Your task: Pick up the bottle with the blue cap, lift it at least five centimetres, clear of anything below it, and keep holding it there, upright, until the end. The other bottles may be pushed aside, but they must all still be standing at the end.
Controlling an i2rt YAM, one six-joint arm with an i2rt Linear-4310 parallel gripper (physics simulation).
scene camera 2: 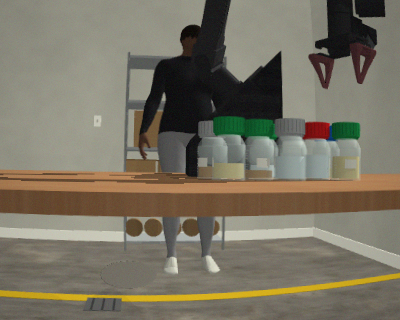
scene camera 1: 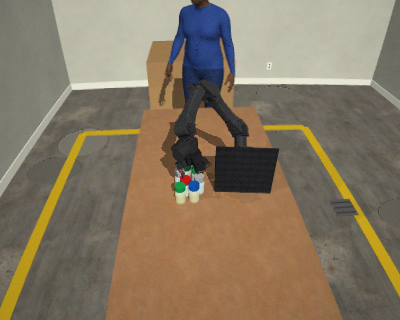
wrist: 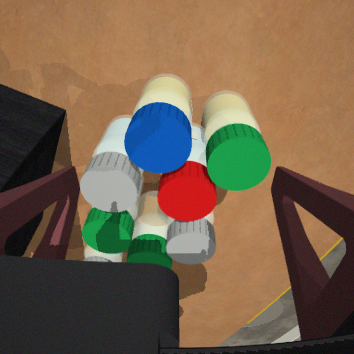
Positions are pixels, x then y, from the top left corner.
Scene:
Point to a pale bottle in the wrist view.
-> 190, 242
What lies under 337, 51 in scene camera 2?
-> The gripper.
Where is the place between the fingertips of the gripper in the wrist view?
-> At 175, 177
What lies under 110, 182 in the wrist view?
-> A pale bottle.

